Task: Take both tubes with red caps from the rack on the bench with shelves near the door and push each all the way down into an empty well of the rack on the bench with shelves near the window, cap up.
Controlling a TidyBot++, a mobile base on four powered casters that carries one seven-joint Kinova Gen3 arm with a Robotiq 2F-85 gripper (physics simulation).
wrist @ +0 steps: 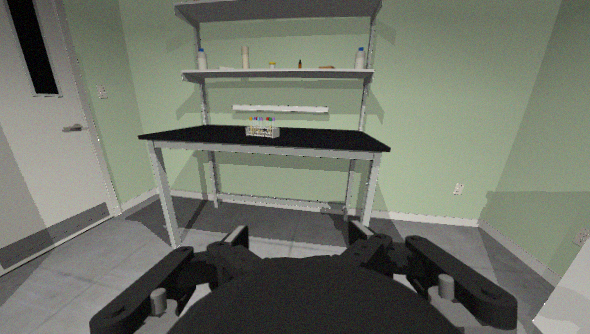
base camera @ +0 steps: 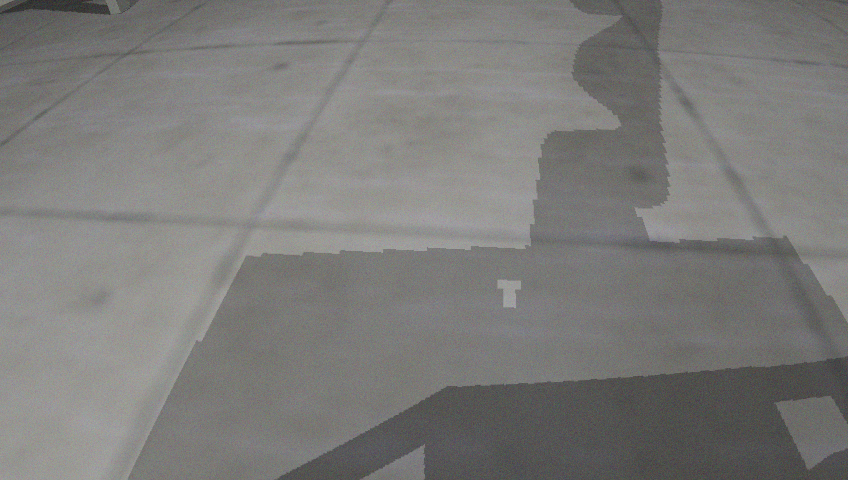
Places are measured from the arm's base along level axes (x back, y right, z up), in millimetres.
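Pixels of known places: gripper, between the fingertips: [wrist: 298, 234].
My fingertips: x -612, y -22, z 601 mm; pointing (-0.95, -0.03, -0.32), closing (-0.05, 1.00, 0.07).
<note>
Ahead of a thing's pixels: the offset from my fingertips to its top centre. "spot": to the spot under its first point. Level surfaces: height alone.
In the wrist view a bench @(dz -84 mm) [wrist: 320, 137] with a black top and shelves above it stands across the room, right of a door. A small white rack @(dx -1062, dy -244, dz -26 mm) [wrist: 262, 132] stands on it, holding several tubes with coloured caps. At least one cap right of the rack's middle looks red @(spot: dx -1079, dy -208, dz +23 mm) [wrist: 268, 119]; the caps are too small to tell apart surely. My gripper [wrist: 298, 234] is open and empty, far in front of the bench. The rack near the window does not show in either view.
The door [wrist: 45, 140] is at the left. The shelf @(dz +354 mm) [wrist: 280, 74] carries bottles and small items. A pale object [wrist: 570, 295] stands at the lower right. In the base view the floor @(dz -997 mm) [base camera: 416, 148] carries the robot's shadow, and a light-coloured structure shows at the top left.
</note>
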